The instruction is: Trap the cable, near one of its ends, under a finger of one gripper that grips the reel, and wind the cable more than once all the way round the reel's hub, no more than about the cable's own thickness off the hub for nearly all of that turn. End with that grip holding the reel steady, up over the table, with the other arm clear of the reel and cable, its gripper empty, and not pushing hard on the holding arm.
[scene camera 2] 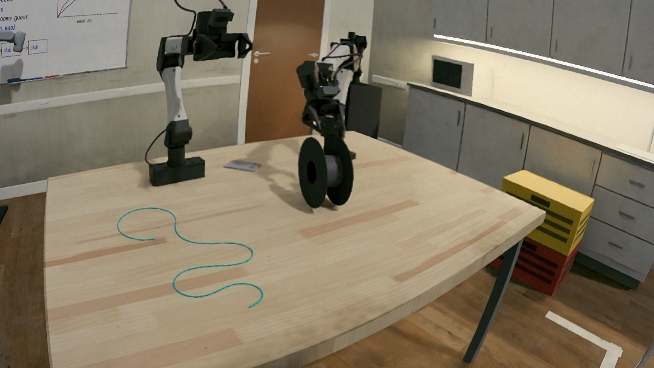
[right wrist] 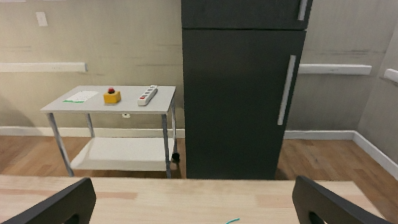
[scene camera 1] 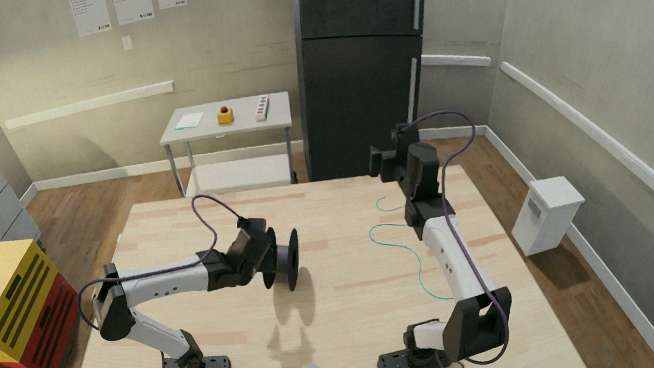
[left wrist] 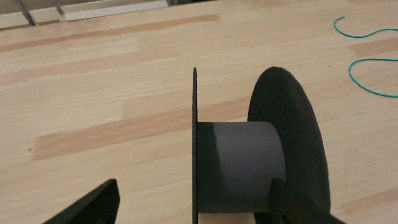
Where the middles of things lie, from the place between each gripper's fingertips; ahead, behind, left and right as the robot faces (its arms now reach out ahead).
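The black reel (scene camera 2: 329, 170) is 50 mm ahead of my left hand (scene camera 2: 331, 130), with 40 mm to the right of the hand and 110 mm below it as its other distances.
My right hand (scene camera 2: 234, 47), meanwhile, is 340 mm above the black reel; it is also 300 mm to the right of the reel and 40 mm past it.
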